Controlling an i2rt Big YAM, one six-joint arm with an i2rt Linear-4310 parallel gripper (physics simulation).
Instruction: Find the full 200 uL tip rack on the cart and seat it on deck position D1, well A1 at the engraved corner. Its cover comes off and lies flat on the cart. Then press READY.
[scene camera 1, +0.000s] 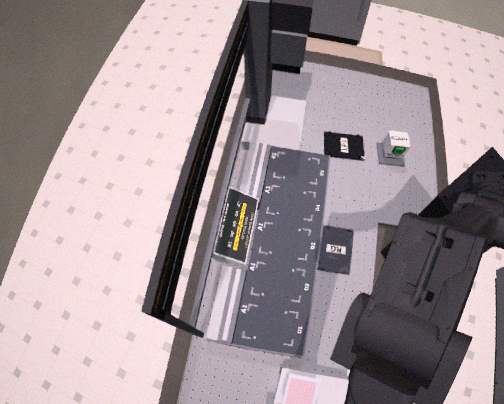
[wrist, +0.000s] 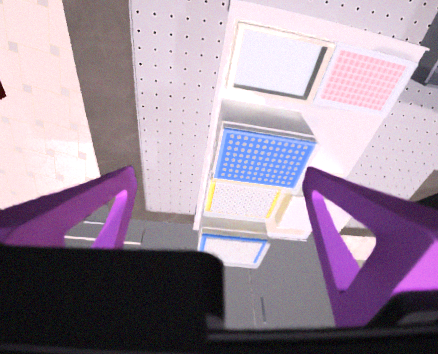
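Observation:
My gripper (wrist: 219, 175) is open and empty, high above the cart (wrist: 345, 137); its fingers do not show in the scene view. On the cart in the wrist view are a blue rack (wrist: 265, 157) with a full grid of pale dots, a yellow-edged rack (wrist: 245, 200) with a white speckled top beside it, and a blue-edged rack (wrist: 234, 250) with a whitish top beyond. I cannot read which is 200 uL, nor tell the covers clearly. Deck position D1 (scene camera 1: 270, 322) is bare, with corner marks and an A1 label. The READY button (scene camera 1: 398, 142) stands on the bench.
A pink-dotted plate (wrist: 365, 80) (scene camera 1: 301, 390) and a pale cream-rimmed tray (wrist: 277, 62) are on the cart, with a cream box (wrist: 292, 217) beside the yellow-edged rack. The black LP1 pad (scene camera 1: 332, 145), dark RG pad (scene camera 1: 335, 262) and status screen (scene camera 1: 235, 225) lie around the deck.

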